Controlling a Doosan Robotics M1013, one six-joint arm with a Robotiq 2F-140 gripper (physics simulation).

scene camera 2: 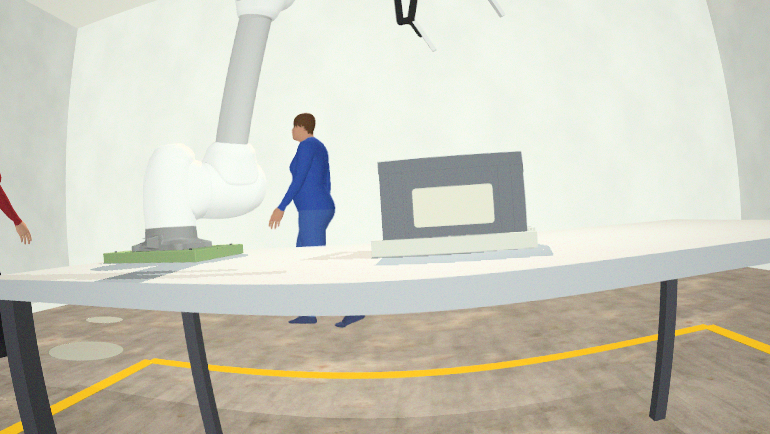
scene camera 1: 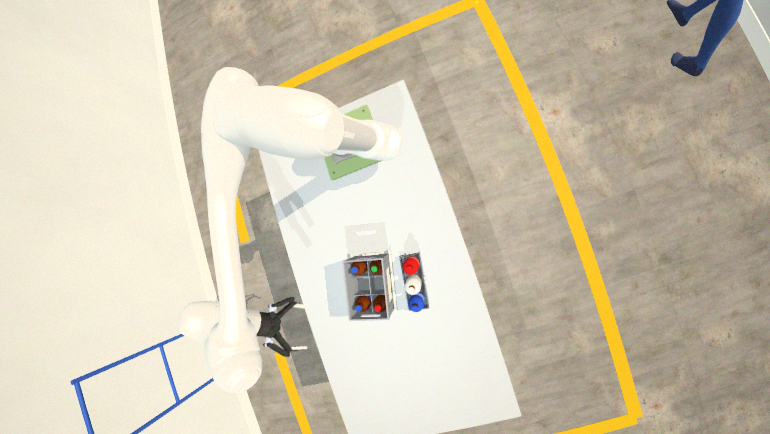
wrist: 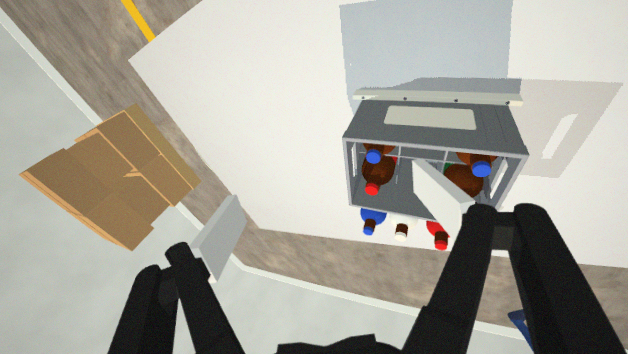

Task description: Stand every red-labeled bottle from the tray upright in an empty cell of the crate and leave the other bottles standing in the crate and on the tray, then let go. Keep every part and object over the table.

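Pixels of known places: gripper, between the fingertips: (scene camera 2: 469, 32) (scene camera 1: 305, 326) (wrist: 324, 193); arm's base, origin of its link: (scene camera 2: 172, 248).
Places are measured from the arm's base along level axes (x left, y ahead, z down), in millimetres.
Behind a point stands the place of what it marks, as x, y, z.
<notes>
The grey crate (scene camera 1: 348, 291) @(-123, 722, -132) (scene camera 2: 452, 172) @(-129, 718, -118) (wrist: 367, 120) @(-144, 819, -86) stands on the table. Brown bottles stand in its corner cells: two blue-capped, a green-capped (scene camera 1: 375, 267) @(30, 642, -137) and a red-capped (scene camera 1: 379, 304) @(1, 811, -119) (wrist: 378, 170) @(-29, 812, -96). Its two middle cells look empty. The narrow dark tray (scene camera 1: 423, 276) @(214, 753, 0) stands beside the crate and holds three upright bottles in a row: red (scene camera 1: 410, 265) @(182, 670, -122) (wrist: 436, 229) @(157, 694, -97), white (scene camera 1: 413, 284) @(170, 759, -97) (wrist: 401, 221) @(140, 776, -97) and blue (scene camera 1: 416, 302) @(163, 841, -97) (wrist: 373, 216) @(134, 847, -95). My gripper (scene camera 1: 299, 327) @(-233, 777, -359) (scene camera 2: 462, 25) @(-233, 777, -359) (wrist: 324, 193) @(-233, 777, -359) is open and empty, high above and apart from the crate. One finger hides part of the crate in the wrist view.
A pale rail (scene camera 2: 452, 245) @(-140, 709, 12) (wrist: 435, 96) @(-139, 704, 0) runs along the crate's base. The arm stands on a green plate (scene camera 1: 345, 171) @(-38, 144, 0) (scene camera 2: 221, 252) @(24, 152, 14) on the white table (scene camera 1: 431, 372) @(131, 1244, 26) (scene camera 2: 334, 297) @(-480, 582, 43). A person in blue (scene camera 2: 312, 177) stands beyond the table. Cardboard boxes (wrist: 110, 190) show past the table's edge.
</notes>
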